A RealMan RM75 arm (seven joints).
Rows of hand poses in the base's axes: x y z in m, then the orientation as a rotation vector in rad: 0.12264 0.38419 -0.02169 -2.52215 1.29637 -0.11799; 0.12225 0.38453 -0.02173 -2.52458 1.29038 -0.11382; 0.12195 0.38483 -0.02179 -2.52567 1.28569 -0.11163; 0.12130 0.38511 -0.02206 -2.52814 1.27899 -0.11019; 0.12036 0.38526 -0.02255 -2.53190 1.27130 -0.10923; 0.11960 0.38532 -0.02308 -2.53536 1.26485 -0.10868; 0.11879 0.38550 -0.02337 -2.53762 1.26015 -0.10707; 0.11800 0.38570 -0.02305 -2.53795 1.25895 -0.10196; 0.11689 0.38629 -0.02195 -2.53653 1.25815 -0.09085; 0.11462 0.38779 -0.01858 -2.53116 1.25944 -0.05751; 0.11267 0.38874 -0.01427 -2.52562 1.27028 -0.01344; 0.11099 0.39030 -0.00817 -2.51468 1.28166 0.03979; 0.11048 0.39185 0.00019 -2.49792 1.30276 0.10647; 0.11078 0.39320 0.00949 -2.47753 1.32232 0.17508; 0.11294 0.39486 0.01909 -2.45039 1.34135 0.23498; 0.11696 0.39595 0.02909 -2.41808 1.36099 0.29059; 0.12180 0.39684 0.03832 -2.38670 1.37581 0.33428; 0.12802 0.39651 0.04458 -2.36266 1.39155 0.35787; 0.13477 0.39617 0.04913 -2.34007 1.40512 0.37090; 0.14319 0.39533 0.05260 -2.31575 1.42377 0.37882; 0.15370 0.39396 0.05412 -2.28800 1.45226 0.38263; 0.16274 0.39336 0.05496 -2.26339 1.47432 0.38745
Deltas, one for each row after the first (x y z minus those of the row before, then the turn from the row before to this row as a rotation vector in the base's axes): -0.00039 0.00034 -0.00004 0.00147 0.00169 0.00490; -0.00030 0.00030 -0.00006 0.00143 0.00037 0.00349; -0.00065 0.00028 -0.00027 0.00071 -0.00012 0.00507; -0.00094 0.00015 -0.00049 -0.00020 -0.00018 0.00600; -0.00076 0.00006 -0.00053 -0.00052 -0.00018 0.00509; -0.00081 0.00018 -0.00029 0.00024 0.00050 0.00377; -0.00079 0.00020 0.00032 0.00184 0.00286 0.00140; -0.00111 0.00059 0.00110 0.00514 0.00594 0.00131; -0.00227 0.00150 0.00337 0.01491 0.01860 0.00128; -0.00195 0.00095 0.00431 0.01483 0.02807 -0.00358; -0.00168 0.00156 0.00610 0.02124 0.03232 -0.00457; -0.00051 0.00155 0.00836 0.02536 0.04217 -0.01089; 0.00030 0.00135 0.00930 0.02803 0.04258 -0.01098; 0.00216 0.00166 0.00960 0.02994 0.03562 -0.01418; 0.00402 0.00109 0.01000 0.03154 0.03239 -0.01709; 0.00484 0.00089 0.00923 0.02900 0.02417 -0.01559; 0.00622 -0.00033 0.00626 0.01730 0.01401 -0.01576; 0.00675 -0.00034 0.00455 0.01426 0.00700 -0.01553; 0.00842 -0.00084 0.00347 0.01168 0.00521 -0.01987; 0.01051 -0.00137 0.00152 0.00822 0.00548 -0.02736; 0.00904 -0.00060 0.00084 0.00890 0.00480 -0.02240
